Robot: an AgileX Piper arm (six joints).
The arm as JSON. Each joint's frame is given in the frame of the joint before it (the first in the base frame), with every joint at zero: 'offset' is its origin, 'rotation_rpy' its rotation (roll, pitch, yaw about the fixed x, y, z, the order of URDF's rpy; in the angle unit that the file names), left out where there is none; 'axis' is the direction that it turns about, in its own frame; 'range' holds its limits. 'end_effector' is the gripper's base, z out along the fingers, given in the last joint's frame.
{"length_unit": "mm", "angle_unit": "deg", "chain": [
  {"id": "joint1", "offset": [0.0, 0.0, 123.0], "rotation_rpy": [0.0, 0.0, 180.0], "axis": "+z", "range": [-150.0, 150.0]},
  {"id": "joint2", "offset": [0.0, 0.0, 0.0], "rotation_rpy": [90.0, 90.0, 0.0], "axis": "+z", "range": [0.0, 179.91]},
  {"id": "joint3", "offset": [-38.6, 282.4, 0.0], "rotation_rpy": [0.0, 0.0, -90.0], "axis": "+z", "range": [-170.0, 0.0]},
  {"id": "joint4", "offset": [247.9, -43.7, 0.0], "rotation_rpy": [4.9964, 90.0, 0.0], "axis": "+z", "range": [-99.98, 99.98]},
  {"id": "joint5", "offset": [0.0, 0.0, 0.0], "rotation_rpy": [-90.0, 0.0, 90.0], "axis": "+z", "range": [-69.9, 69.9]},
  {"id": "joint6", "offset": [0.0, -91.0, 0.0], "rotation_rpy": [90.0, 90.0, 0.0], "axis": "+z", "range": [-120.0, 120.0]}
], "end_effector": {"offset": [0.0, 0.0, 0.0], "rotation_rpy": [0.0, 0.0, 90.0]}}
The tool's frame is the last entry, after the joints.
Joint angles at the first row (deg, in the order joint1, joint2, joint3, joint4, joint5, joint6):
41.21 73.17 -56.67 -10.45 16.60 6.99
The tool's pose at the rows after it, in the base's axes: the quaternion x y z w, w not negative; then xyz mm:
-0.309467 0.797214 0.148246 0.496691 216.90 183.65 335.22
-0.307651 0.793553 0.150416 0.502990 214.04 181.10 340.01
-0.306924 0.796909 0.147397 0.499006 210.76 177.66 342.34
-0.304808 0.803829 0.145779 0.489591 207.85 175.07 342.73
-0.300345 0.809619 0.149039 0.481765 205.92 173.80 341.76
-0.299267 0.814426 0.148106 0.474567 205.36 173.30 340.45
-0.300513 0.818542 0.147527 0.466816 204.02 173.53 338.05
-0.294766 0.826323 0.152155 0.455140 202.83 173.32 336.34
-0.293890 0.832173 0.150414 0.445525 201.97 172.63 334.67
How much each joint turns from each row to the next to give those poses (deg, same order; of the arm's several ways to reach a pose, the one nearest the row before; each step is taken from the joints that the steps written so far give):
0.00 -0.37 0.00 -0.01 0.13 0.00
0.00 -1.01 0.00 0.01 0.11 0.00
0.00 -0.94 0.00 0.03 1.60 0.00
0.05 -0.64 0.00 0.51 1.91 0.00
0.00 -0.34 0.21 0.98 0.96 0.00
-0.01 0.00 0.00 0.37 0.94 -0.01
0.23 0.00 0.23 0.27 0.75 0.00
0.00 0.00 0.00 1.37 1.20 0.00
0.00 0.00 0.00 0.39 1.25 0.01

